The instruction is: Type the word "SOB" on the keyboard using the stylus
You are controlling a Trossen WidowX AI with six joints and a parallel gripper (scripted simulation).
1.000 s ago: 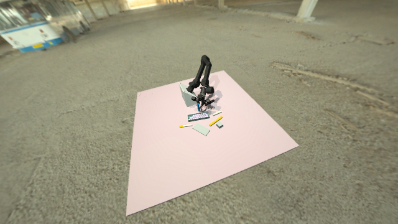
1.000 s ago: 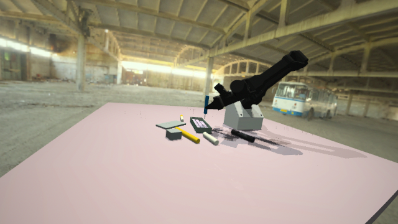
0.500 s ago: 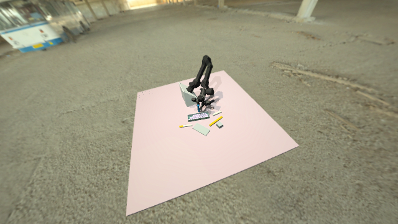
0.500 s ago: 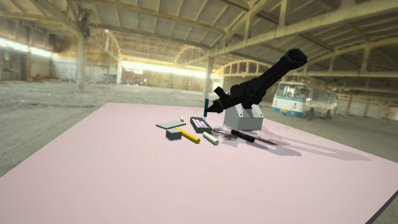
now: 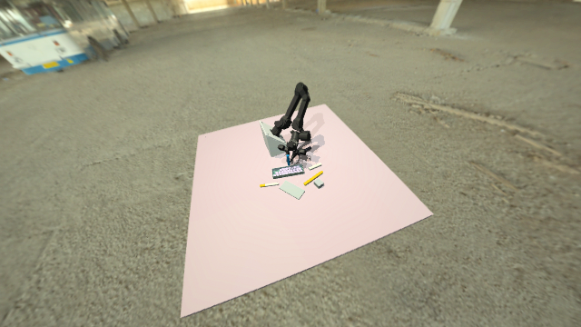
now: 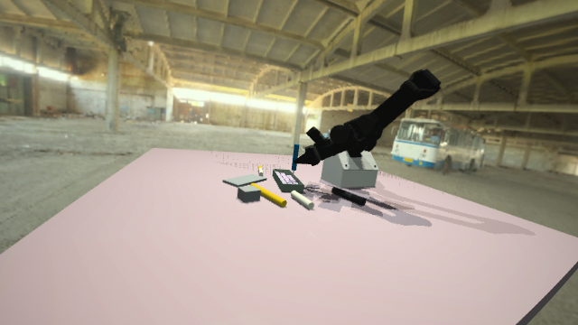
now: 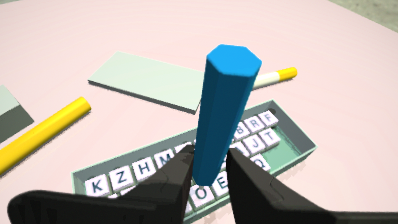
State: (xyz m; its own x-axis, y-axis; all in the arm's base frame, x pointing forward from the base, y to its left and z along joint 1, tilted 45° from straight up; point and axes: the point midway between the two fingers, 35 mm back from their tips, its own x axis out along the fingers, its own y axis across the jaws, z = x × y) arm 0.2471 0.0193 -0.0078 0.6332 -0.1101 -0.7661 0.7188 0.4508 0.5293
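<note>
Right now the white-and-yellow pen is 50 mm ahead of my gripper tip, 180 mm to the right of it and 80 mm below it. Also, from my gripper tip: blue stylus: 20 mm below; then white cylinder: 60 mm ahead, 170 mm to the left, 70 mm below; then flat pale green slab: 150 mm ahead, 60 mm to the right, 80 mm below.
</note>
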